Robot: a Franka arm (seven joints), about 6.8 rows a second.
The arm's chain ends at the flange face. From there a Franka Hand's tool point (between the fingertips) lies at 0.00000 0.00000 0.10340 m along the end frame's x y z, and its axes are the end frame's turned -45 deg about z.
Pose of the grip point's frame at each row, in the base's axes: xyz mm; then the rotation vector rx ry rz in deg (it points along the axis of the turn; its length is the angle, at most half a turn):
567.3 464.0 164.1 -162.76 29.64 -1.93
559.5 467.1 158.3 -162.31 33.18 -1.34
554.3 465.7 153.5 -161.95 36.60 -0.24
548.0 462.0 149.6 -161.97 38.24 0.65
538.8 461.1 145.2 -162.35 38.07 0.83
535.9 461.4 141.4 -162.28 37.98 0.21
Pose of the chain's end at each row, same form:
560.3 438.9 264.2 -139.44 89.94 6.32
552.8 442.4 258.5 -137.76 93.11 6.76
548.5 441.4 253.8 -136.30 96.27 7.60
543.2 438.2 250.1 -135.82 97.90 8.23
534.4 437.8 245.8 -136.26 97.90 8.23
530.7 438.1 242.0 -136.12 97.71 7.69

